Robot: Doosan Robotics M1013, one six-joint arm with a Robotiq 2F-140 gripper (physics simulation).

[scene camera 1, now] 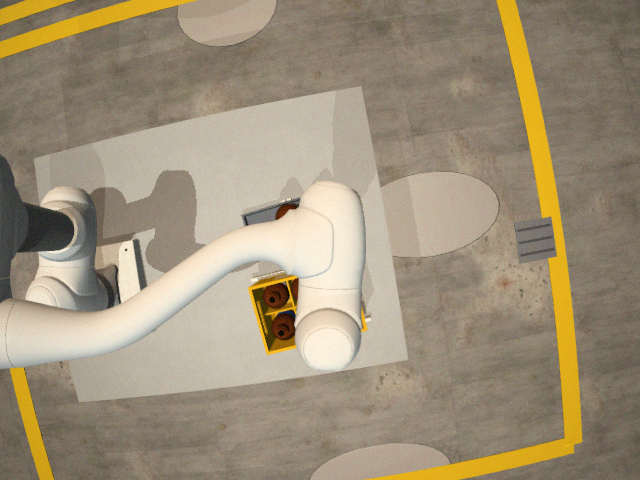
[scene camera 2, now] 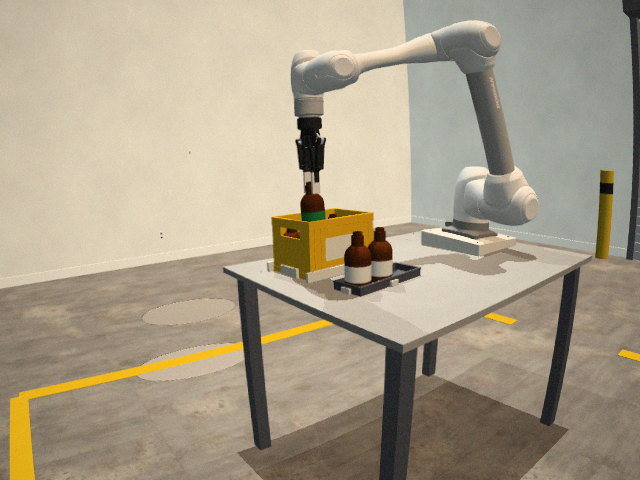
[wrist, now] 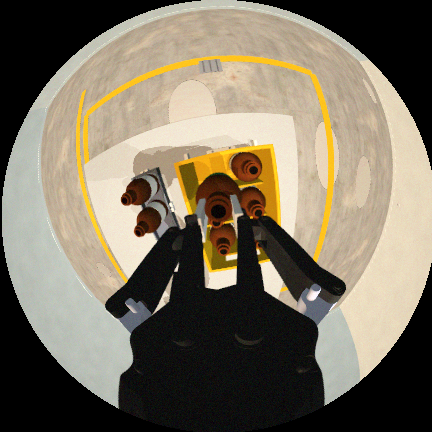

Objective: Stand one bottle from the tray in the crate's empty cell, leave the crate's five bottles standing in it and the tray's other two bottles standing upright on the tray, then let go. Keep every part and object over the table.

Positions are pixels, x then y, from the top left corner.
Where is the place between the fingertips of the gripper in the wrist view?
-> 218, 205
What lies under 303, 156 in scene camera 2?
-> The gripper.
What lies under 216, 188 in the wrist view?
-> A green-labelled bottle.
